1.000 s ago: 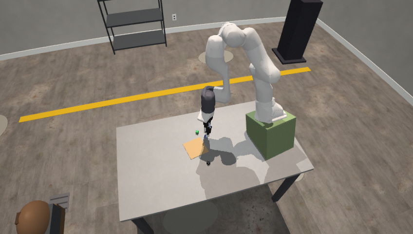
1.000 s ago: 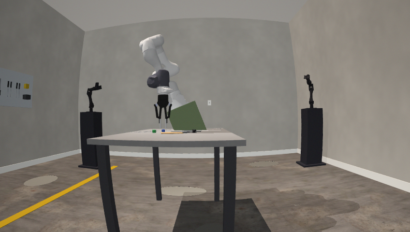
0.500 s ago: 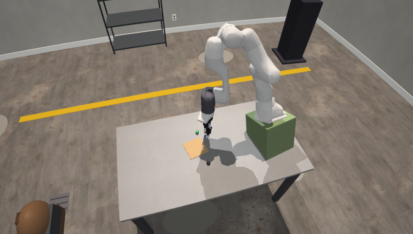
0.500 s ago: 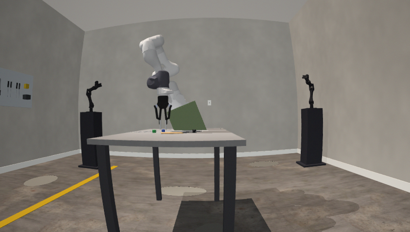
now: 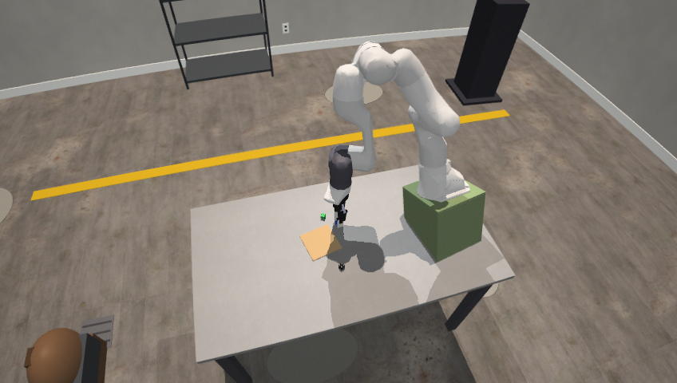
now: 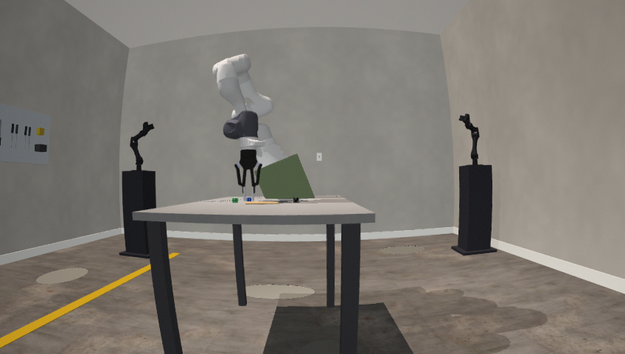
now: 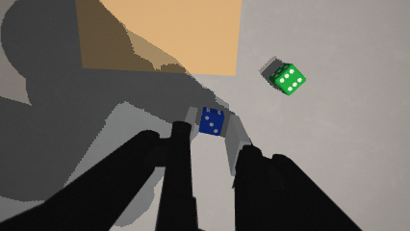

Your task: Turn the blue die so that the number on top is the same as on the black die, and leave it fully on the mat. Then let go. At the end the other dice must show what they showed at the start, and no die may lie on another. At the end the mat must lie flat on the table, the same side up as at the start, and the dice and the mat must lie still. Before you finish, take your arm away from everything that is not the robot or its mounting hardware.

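Right now my hand is 30 mm above the blue die. Also, from my hand: green die: 60 mm ahead, 50 mm to the right, 30 mm below; then mat: 100 mm ahead, 80 mm to the left, 40 mm below; then black die: 220 mm to the left, 40 mm ahead, 30 mm below.
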